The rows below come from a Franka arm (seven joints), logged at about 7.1 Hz.
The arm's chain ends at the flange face. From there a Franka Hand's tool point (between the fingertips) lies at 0.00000 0.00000 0.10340 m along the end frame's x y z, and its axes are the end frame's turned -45 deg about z.
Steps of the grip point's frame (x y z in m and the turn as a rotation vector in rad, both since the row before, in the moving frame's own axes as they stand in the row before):
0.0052, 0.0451, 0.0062, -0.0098, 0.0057, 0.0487
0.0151, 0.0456, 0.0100, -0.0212, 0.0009, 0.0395
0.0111, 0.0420, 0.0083, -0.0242, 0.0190, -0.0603
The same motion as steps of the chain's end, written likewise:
0.0344, 0.0279, 0.0062, -0.0029, 0.0110, 0.0487
0.0413, 0.0201, 0.0100, -0.0144, 0.0156, 0.0395
0.0344, 0.0216, 0.0083, -0.0037, 0.0305, -0.0603

